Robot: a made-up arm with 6 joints.
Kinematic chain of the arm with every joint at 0, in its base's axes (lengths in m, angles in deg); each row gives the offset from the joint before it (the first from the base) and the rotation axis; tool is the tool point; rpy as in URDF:
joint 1: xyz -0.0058 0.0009 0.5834 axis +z
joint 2: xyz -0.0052 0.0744 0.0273 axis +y
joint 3: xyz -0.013 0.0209 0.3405 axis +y
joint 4: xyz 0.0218 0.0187 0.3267 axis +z
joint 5: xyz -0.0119 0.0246 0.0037 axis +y
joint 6: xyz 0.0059 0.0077 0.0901 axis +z
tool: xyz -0.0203 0.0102 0.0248 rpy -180 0 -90
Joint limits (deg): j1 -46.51..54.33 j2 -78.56..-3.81 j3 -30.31..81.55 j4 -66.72..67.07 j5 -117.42..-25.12 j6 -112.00..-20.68
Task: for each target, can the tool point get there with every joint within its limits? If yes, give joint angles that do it. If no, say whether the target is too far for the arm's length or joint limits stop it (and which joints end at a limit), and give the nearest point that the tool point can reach.
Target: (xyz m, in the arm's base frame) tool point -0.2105 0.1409 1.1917
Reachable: yes | joints 35.51 -33.25 62.85 -36.40 -94.55 -49.72
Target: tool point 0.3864 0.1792 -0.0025
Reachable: no: joint limits stop it (at a limit: joint 1, joint 2, joint 3, joint 5) | nearest point -0.2849 0.5221 0.4872 | short by 0.899 m
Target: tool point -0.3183 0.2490 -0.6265
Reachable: no: too far | nearest point -0.5065 0.3984 0.4445 | short by 1.098 m
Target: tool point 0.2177 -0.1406 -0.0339
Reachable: no: joint limits stop it (at a limit: joint 1, joint 2, joint 3, joint 5) | nearest point -0.3903 -0.4331 0.4859 | short by 0.852 m
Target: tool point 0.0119 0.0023 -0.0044
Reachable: no: joint limits stop it (at a limit: joint 1, joint 2, joint 3, joint 5) | nearest point -0.3275 0.4820 0.4783 | short by 0.760 m
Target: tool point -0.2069 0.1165 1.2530
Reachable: yes | joints 46.28 -31.62 58.52 -37.63 -71.90 -95.83
